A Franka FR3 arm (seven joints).
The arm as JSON. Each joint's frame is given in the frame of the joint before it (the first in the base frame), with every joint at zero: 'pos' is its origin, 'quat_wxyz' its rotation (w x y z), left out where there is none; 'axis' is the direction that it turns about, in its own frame. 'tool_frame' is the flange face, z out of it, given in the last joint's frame.
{
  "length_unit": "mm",
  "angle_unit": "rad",
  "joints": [
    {
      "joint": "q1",
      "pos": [
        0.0,
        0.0,
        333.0
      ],
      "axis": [
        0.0,
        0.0,
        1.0
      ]
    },
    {
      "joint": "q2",
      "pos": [
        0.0,
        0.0,
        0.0
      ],
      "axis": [
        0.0,
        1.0,
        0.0
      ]
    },
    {
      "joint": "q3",
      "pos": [
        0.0,
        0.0,
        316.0
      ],
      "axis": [
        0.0,
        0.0,
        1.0
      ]
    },
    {
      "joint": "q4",
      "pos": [
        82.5,
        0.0,
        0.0
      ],
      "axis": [
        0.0,
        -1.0,
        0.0
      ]
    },
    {
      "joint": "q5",
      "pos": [
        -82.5,
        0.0,
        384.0
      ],
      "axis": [
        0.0,
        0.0,
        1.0
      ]
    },
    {
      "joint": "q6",
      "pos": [
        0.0,
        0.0,
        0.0
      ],
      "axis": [
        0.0,
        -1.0,
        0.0
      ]
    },
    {
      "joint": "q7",
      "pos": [
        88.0,
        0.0,
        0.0
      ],
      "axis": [
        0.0,
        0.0,
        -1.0
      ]
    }
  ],
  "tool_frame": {
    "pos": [
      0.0,
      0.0,
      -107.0
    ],
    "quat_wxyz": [
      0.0,
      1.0,
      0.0,
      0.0
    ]
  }
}
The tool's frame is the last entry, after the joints.
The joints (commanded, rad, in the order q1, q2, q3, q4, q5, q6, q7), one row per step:
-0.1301 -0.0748 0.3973 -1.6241 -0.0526 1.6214 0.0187
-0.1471 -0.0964 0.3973 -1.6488 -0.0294 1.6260 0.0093
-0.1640 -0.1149 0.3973 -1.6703 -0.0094 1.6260 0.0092
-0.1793 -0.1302 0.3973 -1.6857 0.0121 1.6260 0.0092
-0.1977 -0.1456 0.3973 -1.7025 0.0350 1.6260 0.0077
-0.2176 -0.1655 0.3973 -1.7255 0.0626 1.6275 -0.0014
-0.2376 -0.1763 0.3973 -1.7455 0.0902 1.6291 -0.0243
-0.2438 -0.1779 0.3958 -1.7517 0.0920 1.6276 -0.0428
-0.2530 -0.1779 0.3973 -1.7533 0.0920 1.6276 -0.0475
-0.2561 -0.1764 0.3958 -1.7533 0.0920 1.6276 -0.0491
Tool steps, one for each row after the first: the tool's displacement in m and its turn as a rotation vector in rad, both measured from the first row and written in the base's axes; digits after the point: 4 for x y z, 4 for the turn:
-0.0046 -0.0059 -0.0009 0.0136 0.0045 -0.0078
-0.0086 -0.0121 -0.0023 0.0250 0.0117 -0.0253
-0.0119 -0.0174 -0.0025 0.0400 0.0164 -0.0412
-0.0149 -0.0240 -0.0033 0.0560 0.0224 -0.0589
-0.0191 -0.0306 -0.0049 0.0745 0.0293 -0.0711
-0.0207 -0.0378 -0.0093 0.0948 0.0418 -0.0698
-0.0207 -0.0416 -0.0116 0.0941 0.0479 -0.0597
-0.0199 -0.0454 -0.0124 0.0935 0.0493 -0.0630
-0.0191 -0.0479 -0.0130 0.0941 0.0505 -0.0660

